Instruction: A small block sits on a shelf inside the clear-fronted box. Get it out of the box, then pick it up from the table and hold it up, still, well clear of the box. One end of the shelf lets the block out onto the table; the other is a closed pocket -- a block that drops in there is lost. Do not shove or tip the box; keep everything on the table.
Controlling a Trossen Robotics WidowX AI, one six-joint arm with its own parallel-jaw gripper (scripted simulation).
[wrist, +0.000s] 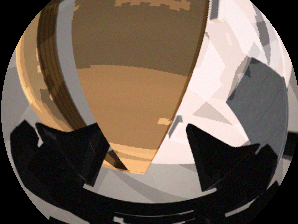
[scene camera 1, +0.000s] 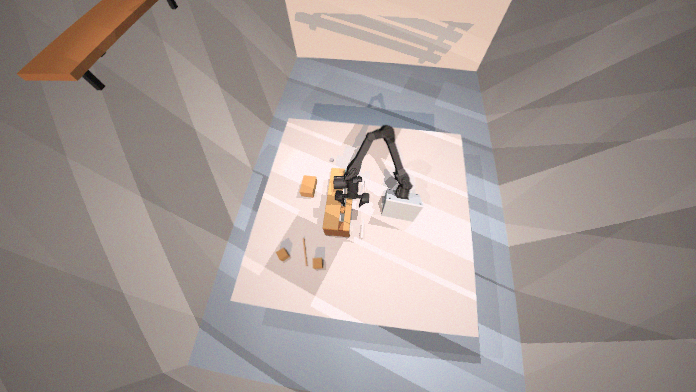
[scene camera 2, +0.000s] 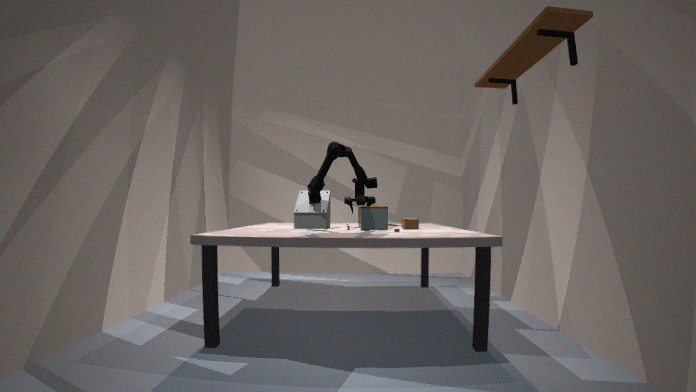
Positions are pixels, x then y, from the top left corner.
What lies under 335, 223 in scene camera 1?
A box.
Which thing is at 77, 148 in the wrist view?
The gripper.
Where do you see a box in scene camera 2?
369, 217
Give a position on a box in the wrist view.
At 129, 73
